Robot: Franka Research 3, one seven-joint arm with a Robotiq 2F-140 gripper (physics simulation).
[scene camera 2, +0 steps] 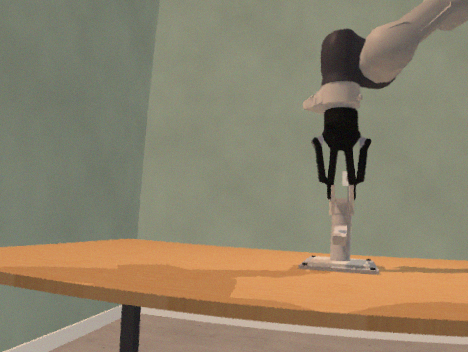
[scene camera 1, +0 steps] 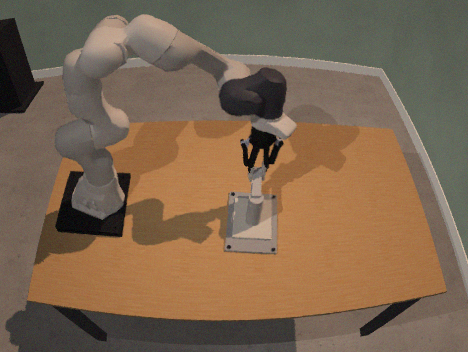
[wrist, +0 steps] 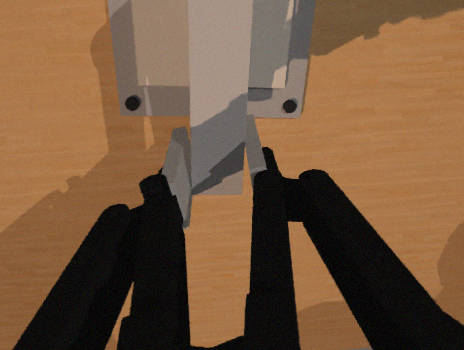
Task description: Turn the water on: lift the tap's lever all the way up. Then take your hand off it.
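Observation:
The grey tap (scene camera 1: 253, 214) (scene camera 2: 341, 252) stands upright on a grey base plate (scene camera 1: 250, 245) (scene camera 2: 311, 265) (wrist: 162, 106). Its flat lever (scene camera 1: 256, 188) (scene camera 2: 341, 206) (wrist: 219, 75) extends from the top of the tap past the plate's edge, toward the far side of the table in scene camera 1. My gripper (scene camera 1: 257, 173) (scene camera 2: 342, 201) (wrist: 217, 141) points down and is shut on the lever near its free end, with one grey pad on each side. The lever's exact tilt is hard to tell from these views.
The tap is on a wooden table (scene camera 1: 350, 225) (scene camera 2: 175, 280). The arm's black base (scene camera 1: 65, 222) is on the left of the table in scene camera 1. A black object (scene camera 1: 12, 65) stands on the floor beyond the table. A white wall plate (scene camera 2: 345, 178) shows behind the fingers.

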